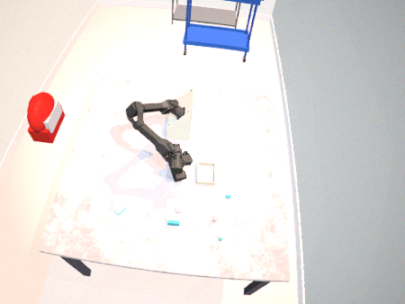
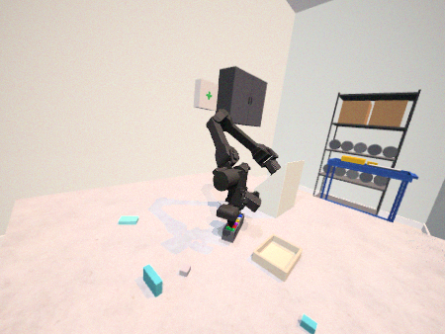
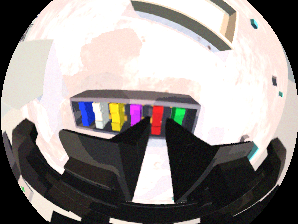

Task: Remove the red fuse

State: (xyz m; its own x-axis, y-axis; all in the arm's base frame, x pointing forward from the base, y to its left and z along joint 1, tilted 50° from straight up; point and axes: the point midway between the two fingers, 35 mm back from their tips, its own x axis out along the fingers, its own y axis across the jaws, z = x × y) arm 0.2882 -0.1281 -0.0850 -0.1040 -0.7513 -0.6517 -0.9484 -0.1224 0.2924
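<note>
Now: gripper tip 1 cm past the shallow beige tray, 17 cm to the right of it and 3 cm above it.
</note>
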